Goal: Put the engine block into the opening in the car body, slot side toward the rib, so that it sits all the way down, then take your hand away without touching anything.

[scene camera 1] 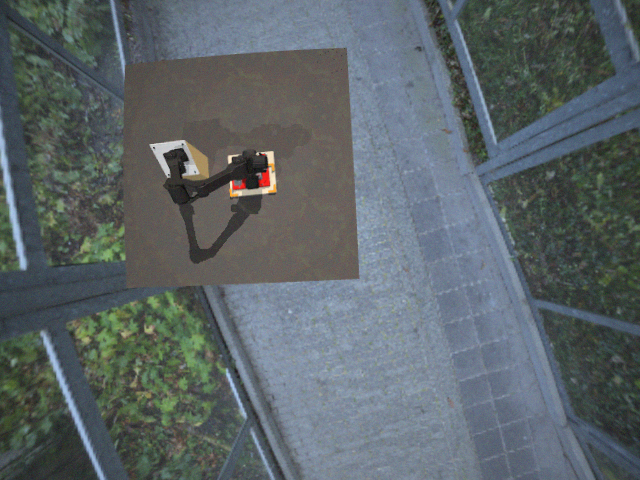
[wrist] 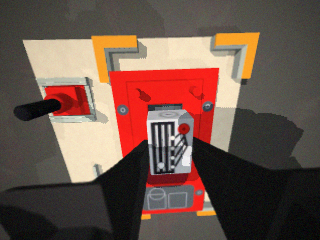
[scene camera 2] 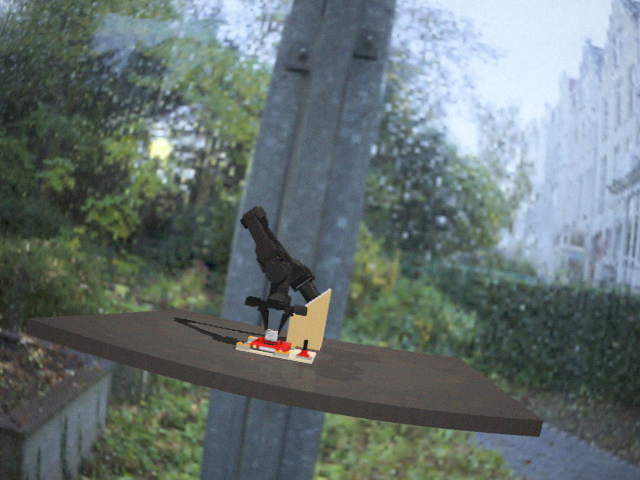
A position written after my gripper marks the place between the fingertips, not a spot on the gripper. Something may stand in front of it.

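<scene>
You'd find my gripper (scene camera 2: 272,333), (wrist: 169,143) carrying an engine block (wrist: 170,132). There's a car body (wrist: 135,93) that I can see as well.
</scene>
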